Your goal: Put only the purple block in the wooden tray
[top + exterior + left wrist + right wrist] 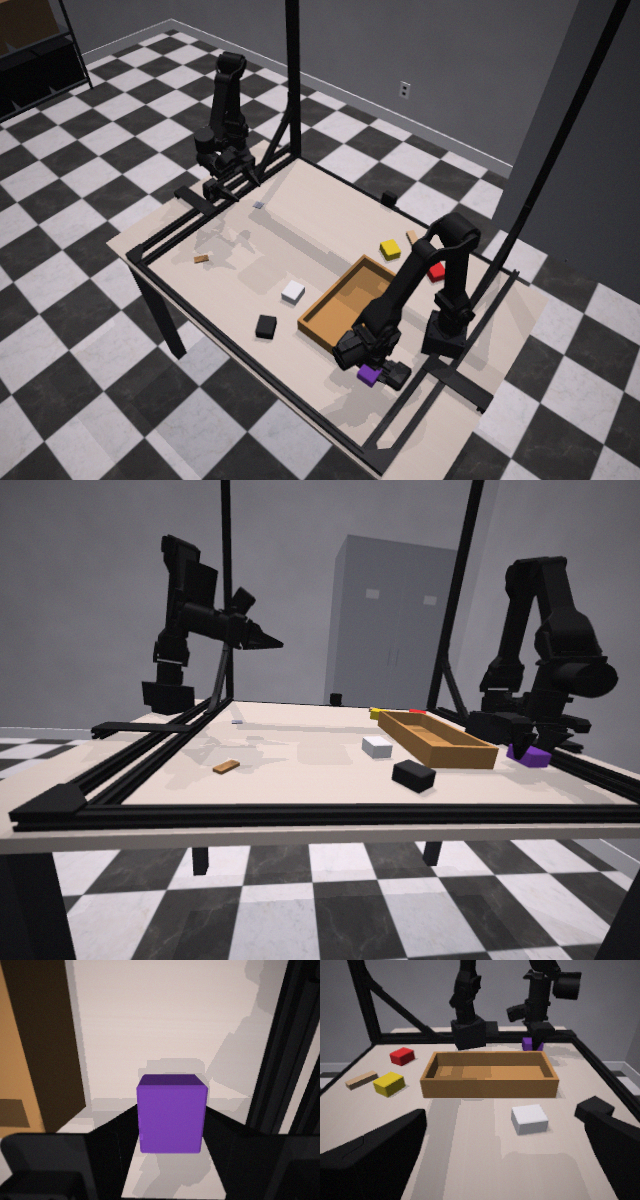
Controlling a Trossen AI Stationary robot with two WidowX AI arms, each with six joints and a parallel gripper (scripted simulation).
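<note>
Right now my left hand is 180 mm to the left of the wooden tray, 110 mm past it and 40 mm above it. Also, from my left hand: white block: 330 mm to the right, 40 mm below, 10 mm behind; then purple block: 30 mm below; then black block: 290 mm to the right, 120 mm ahead, 40 mm below.
</note>
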